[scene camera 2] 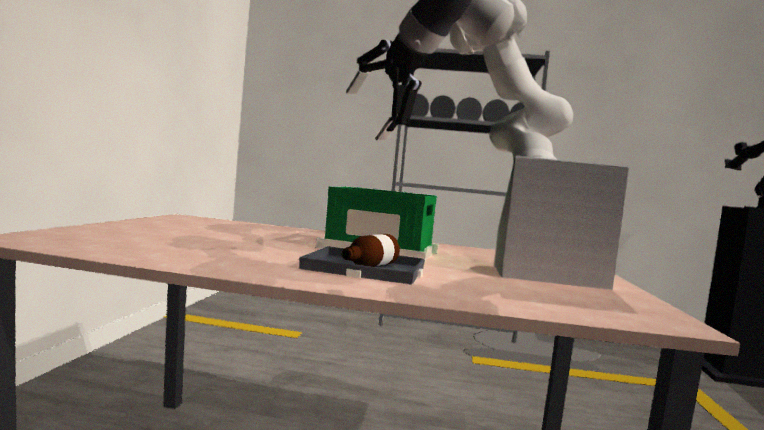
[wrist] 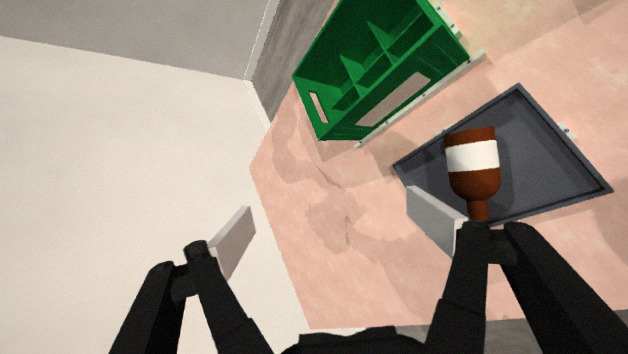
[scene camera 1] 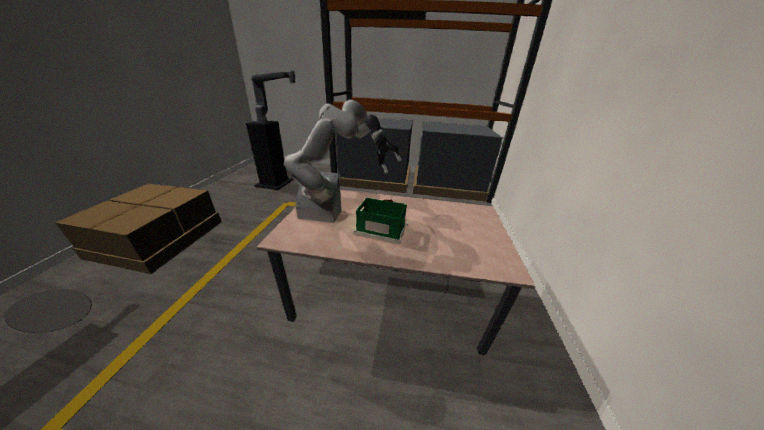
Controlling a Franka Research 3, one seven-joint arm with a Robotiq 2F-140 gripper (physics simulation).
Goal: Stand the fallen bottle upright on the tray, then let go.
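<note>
A brown bottle (scene camera 2: 368,251) (wrist: 473,172) with a white label lies on its side in the dark grey tray (scene camera 2: 320,262) (wrist: 560,165). In the second scene view its neck points left; in the wrist view the neck points down, towards the right finger. In the first scene view the bottle and tray are mostly hidden behind the green crate. My gripper (scene camera 1: 392,164) (scene camera 2: 369,111) (wrist: 328,210) is wide open and empty, tilted, high above the table and above the level of the crate's top.
The green crate (scene camera 1: 380,217) (scene camera 2: 382,213) (wrist: 400,82) with dividers stands close beside the tray on the pink table (scene camera 1: 320,245) (scene camera 2: 133,251) (wrist: 380,210). The grey robot base block (scene camera 1: 319,205) (scene camera 2: 564,219) stands on the table. A pale wall (scene camera 1: 641,160) (scene camera 2: 122,106) (wrist: 125,165) borders the table's far end.
</note>
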